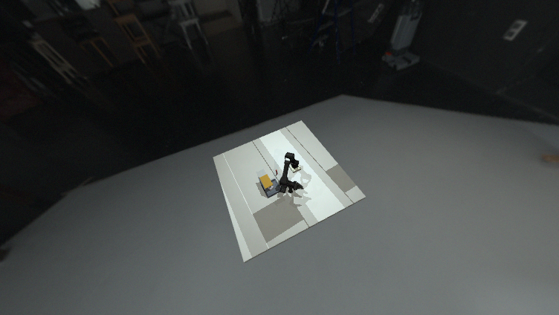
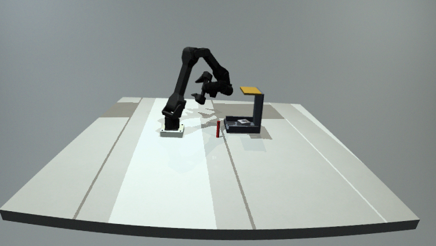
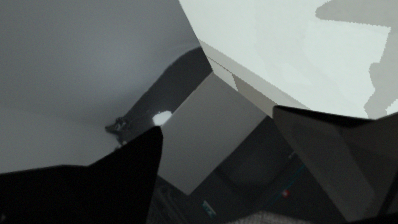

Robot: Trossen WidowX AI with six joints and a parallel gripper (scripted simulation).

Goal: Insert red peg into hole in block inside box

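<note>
The red peg is 360 mm to the right of my gripper tip, 120 mm ahead of it and 110 mm below it. Also, from my gripper tip: dark back wall (340 mm ahead, 230 mm to the right, 40 mm below); yellow roof (290 mm ahead, 230 mm to the right, 50 mm above).
</note>
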